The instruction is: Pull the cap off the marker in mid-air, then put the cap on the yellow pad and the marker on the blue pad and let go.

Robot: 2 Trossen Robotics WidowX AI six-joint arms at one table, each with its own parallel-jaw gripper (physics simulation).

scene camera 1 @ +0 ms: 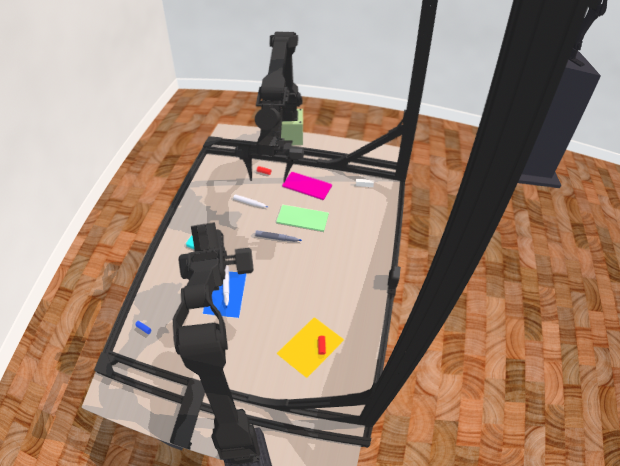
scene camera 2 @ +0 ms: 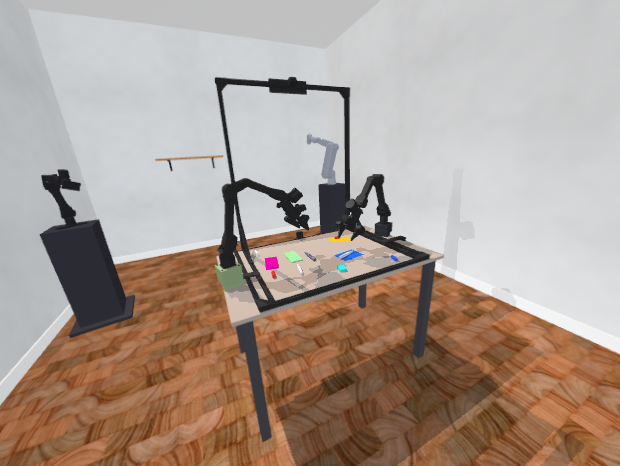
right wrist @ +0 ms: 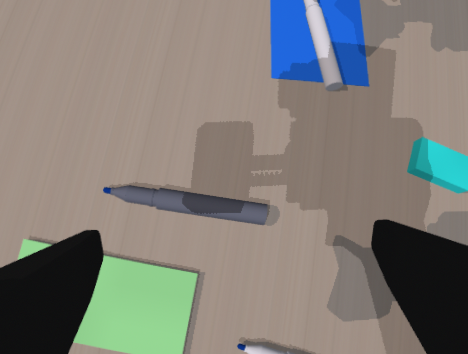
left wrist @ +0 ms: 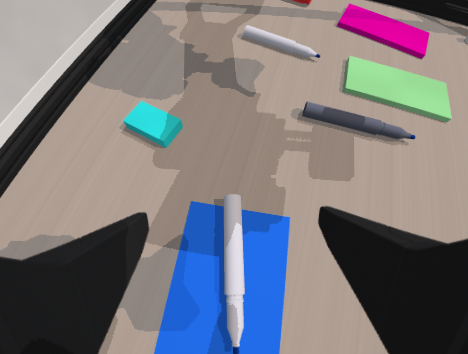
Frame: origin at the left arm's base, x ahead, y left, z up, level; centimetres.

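Where they show: left gripper, fingertip midpoint: (scene camera 2: 344, 239) (left wrist: 234, 218); right gripper, fingertip midpoint: (scene camera 1: 267, 181) (scene camera 2: 304, 229) (right wrist: 238, 239); left arm's base at its link origin: (scene camera 1: 243, 450) (scene camera 2: 383, 223); right arm's base at its link origin: (scene camera 1: 289, 116) (scene camera 2: 228, 265).
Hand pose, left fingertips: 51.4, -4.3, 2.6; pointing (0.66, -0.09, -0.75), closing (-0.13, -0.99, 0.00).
Things, the pixels of their top centre, and the offset from my left fingertips, as dx, dy, dz.
- blue pad at its top centre: (left wrist: 228, 285) (right wrist: 317, 22) (scene camera 1: 224, 293) (scene camera 2: 348, 254) -3.4, +0.9, -11.4
- yellow pad at its top centre: (scene camera 1: 310, 346) (scene camera 2: 340, 239) -25.3, -18.3, -11.4
- dark uncapped marker at its top centre: (right wrist: 184, 200) (left wrist: 364, 118) (scene camera 1: 278, 234) +11.7, -18.2, -9.6
- green block at its top centre: (right wrist: 99, 300) (left wrist: 398, 85) (scene camera 1: 302, 217) (scene camera 2: 292, 256) +17.5, -27.2, -10.6
- magenta block at its top centre: (left wrist: 385, 27) (scene camera 1: 307, 184) (scene camera 2: 271, 262) +30.9, -32.2, -10.6
- cyan block at its top centre: (right wrist: 445, 163) (left wrist: 151, 120) +15.5, +7.1, -9.9
- blue cap at its top centre: (scene camera 1: 142, 326) -10.4, +26.7, -9.3
The white marker (scene camera 1: 226, 288) (scene camera 2: 346, 254) (left wrist: 233, 260) (right wrist: 322, 45) lies uncapped on the blue pad (scene camera 1: 236, 303) (left wrist: 270, 285) (right wrist: 287, 45); its blunt end sticks slightly past the pad's edge. The red cap (scene camera 1: 321, 344) (scene camera 2: 336, 237) lies on the yellow pad (scene camera 1: 298, 350) (scene camera 2: 343, 240). My left gripper (scene camera 2: 346, 237) (left wrist: 234, 218) is open and empty above the marker, its fingers apart on both sides; in scene camera 1 its arm hides the fingertips. My right gripper (scene camera 1: 268, 180) (scene camera 2: 303, 225) (right wrist: 238, 239) is open and empty, held above the table.
A dark uncapped marker (scene camera 1: 278, 236) (left wrist: 357, 121) (right wrist: 200, 203) and another white marker (scene camera 1: 249, 201) (left wrist: 280, 42) lie on the table. A green block (scene camera 1: 302, 217), a magenta block (scene camera 1: 307, 185), a cyan block (left wrist: 152, 122), a blue cap (scene camera 1: 143, 327) and another red cap (scene camera 1: 264, 170) lie around them.
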